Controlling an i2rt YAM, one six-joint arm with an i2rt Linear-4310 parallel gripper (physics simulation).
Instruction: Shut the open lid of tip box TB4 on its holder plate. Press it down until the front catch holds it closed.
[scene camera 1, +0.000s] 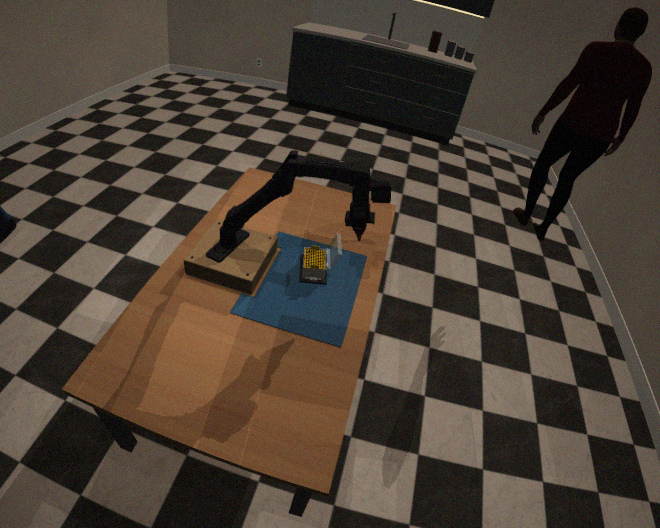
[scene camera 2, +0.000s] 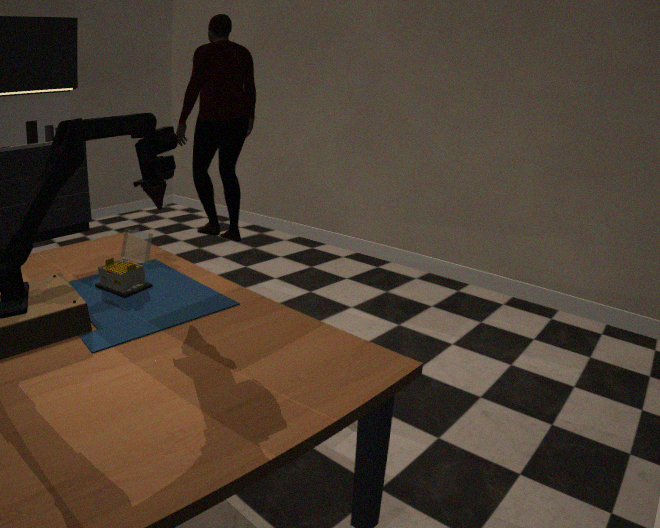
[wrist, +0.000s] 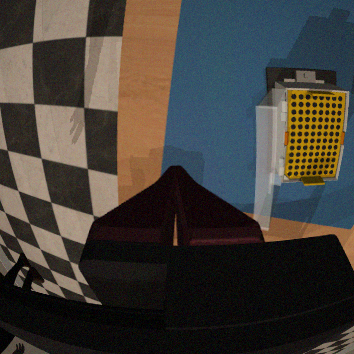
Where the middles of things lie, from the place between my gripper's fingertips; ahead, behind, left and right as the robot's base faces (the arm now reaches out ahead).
Right now the clear lid (scene camera 2: 136, 246) is 8 cm behind my hand and 9 cm below it. From my hand the other things lie so: perforated rack (wrist: 312, 151): 14 cm behind, 3 cm to the right, 13 cm below.
